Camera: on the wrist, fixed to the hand. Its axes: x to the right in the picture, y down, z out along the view.
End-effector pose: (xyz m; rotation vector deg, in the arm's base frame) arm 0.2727 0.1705 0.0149 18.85 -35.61 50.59
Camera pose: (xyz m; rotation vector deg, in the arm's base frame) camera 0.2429 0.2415 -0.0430 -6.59 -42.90 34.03
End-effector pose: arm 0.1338 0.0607 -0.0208 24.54 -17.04 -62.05
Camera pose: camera 0.2128 0.1064 -0.0517 0.94 3.01 -69.43
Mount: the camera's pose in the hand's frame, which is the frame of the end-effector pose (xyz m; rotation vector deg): -0.0069 0.0655 -0.0703 -29.15 2.84 -6.62
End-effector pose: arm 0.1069 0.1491 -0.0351 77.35 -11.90 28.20
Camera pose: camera 0.0616 0.2245 0.0042 48.50 -11.26 19.72
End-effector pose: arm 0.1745 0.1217 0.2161 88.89 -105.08 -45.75
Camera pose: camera 0.1883 0.1329 0.3108 76.37 -78.53 -66.58
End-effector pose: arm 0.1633 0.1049 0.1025 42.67 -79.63 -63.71
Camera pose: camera 0.2436 0.1201 0.1535 27.51 -55.47 -83.24
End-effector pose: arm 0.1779 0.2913 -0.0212 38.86 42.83 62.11
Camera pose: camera 0.0852 0.3143 -0.0085 9.95 29.44 64.64
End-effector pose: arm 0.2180 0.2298 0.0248 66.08 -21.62 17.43
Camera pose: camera 0.1935 0.3193 0.0508 38.01 -18.26 7.04
